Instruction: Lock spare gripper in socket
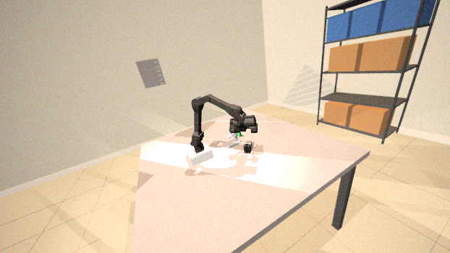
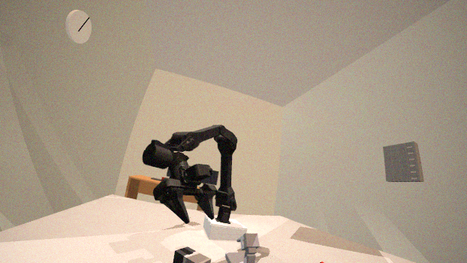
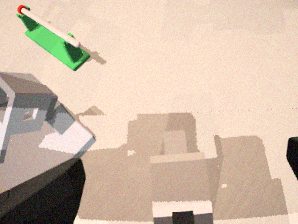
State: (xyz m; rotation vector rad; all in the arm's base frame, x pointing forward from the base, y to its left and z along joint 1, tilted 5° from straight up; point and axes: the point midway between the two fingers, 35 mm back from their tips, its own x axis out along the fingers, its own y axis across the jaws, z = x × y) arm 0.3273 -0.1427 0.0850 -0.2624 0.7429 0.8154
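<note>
Right now my gripper tip is 12 cm above the spare gripper. Also, from my gripper tip: green part (4 cm ahead, 28 cm to the left, 12 cm below); then mount (6 cm behind, 15 cm to the left, 9 cm below).
</note>
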